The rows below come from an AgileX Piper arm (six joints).
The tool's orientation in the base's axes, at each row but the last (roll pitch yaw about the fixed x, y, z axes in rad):
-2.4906, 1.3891, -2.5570
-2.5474, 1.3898, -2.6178
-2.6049, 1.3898, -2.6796
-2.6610, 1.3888, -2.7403
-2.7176, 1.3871, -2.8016
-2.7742, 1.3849, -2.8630
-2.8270, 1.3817, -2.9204
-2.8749, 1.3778, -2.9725
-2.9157, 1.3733, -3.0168
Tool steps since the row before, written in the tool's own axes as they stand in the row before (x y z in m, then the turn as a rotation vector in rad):
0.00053, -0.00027, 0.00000, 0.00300, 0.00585, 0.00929
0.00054, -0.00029, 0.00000, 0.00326, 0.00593, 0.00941
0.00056, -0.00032, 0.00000, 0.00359, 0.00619, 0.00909
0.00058, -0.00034, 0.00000, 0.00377, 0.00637, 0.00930
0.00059, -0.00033, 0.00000, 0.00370, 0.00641, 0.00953
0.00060, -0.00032, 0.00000, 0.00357, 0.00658, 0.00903
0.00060, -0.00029, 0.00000, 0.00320, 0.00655, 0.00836
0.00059, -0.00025, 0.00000, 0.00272, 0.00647, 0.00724
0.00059, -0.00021, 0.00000, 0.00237, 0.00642, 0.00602
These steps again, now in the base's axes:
-0.00010, -0.00032, -0.00049, 0.00906, 0.00482, -0.00493
-0.00010, -0.00034, -0.00050, 0.00914, 0.00487, -0.00521
-0.00011, -0.00036, -0.00052, 0.00879, 0.00513, -0.00551
-0.00012, -0.00038, -0.00054, 0.00898, 0.00527, -0.00573
-0.00013, -0.00036, -0.00056, 0.00922, 0.00530, -0.00571
-0.00013, -0.00035, -0.00057, 0.00876, 0.00552, -0.00550
-0.00014, -0.00031, -0.00057, 0.00817, 0.00557, -0.00502
-0.00013, -0.00027, -0.00057, 0.00716, 0.00562, -0.00434
-0.00014, -0.00022, -0.00057, 0.00603, 0.00570, -0.00376

